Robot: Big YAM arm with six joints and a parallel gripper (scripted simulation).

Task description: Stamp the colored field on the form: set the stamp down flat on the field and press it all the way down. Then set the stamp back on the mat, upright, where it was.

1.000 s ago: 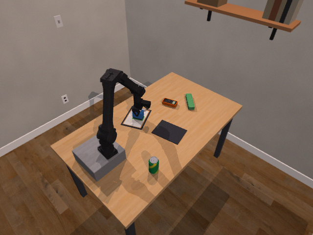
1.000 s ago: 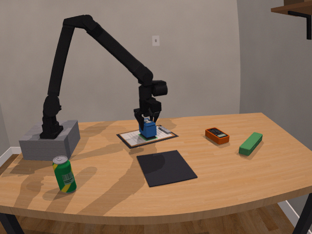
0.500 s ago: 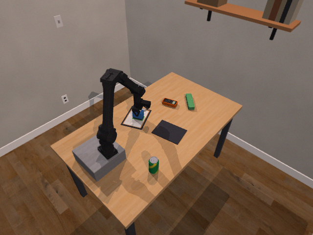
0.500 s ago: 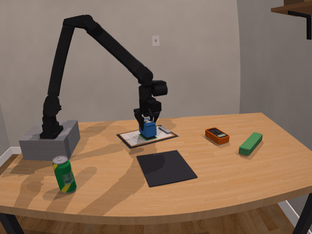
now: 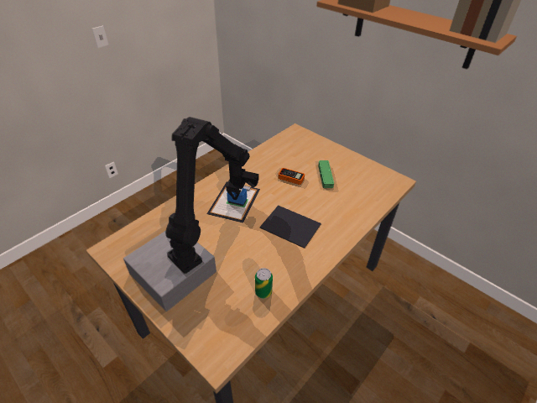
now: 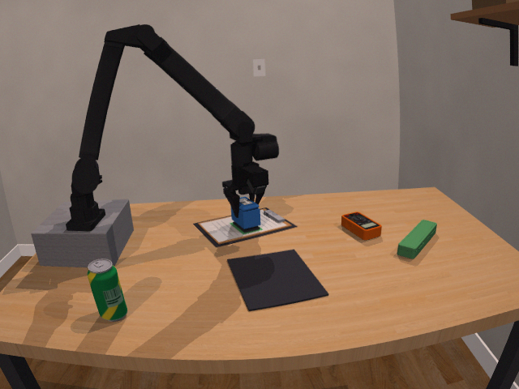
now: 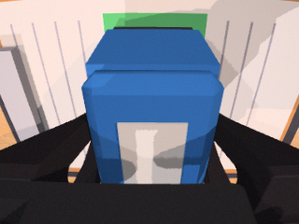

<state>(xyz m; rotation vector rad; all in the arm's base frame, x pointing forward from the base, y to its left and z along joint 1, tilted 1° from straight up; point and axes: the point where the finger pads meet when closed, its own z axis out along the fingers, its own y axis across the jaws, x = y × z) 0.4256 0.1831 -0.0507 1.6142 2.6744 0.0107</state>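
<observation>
My gripper is now 10 mm above the blue stamp. From my hand the other things lie so: dark mat 70 mm ahead, 290 mm to the right, 40 mm below; then clipboard 20 mm to the left, 40 mm below; then green case 470 mm ahead, 170 mm to the right, 30 mm below.
</observation>
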